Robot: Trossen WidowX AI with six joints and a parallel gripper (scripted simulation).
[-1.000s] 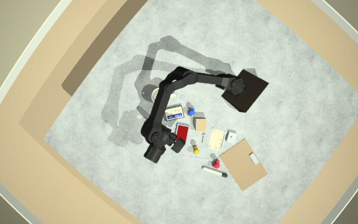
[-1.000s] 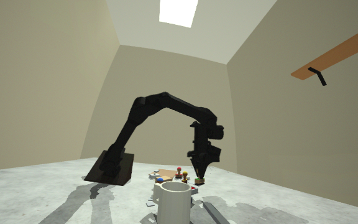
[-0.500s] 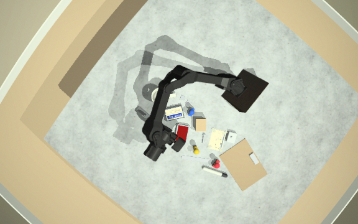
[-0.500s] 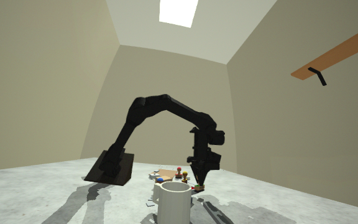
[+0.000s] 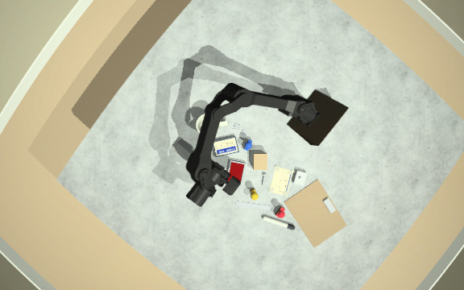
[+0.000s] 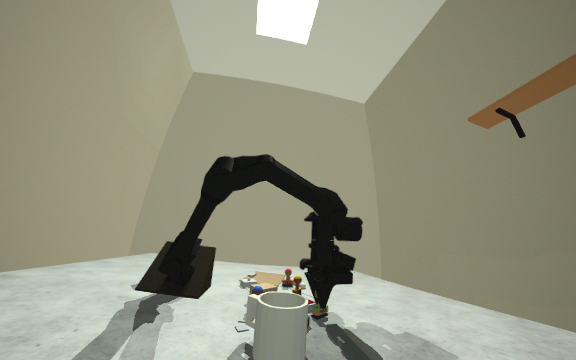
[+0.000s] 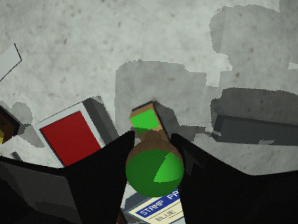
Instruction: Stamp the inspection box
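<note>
My gripper tip is right at the green-knobbed stamp. Round my gripper tip: grey bar: 20 mm ahead, 120 mm to the right, 20 mm below; then red ink pad: 40 mm behind, 60 mm to the left, 20 mm below; then blue-and-white box: 90 mm behind, 40 mm to the right, 10 mm below.
</note>
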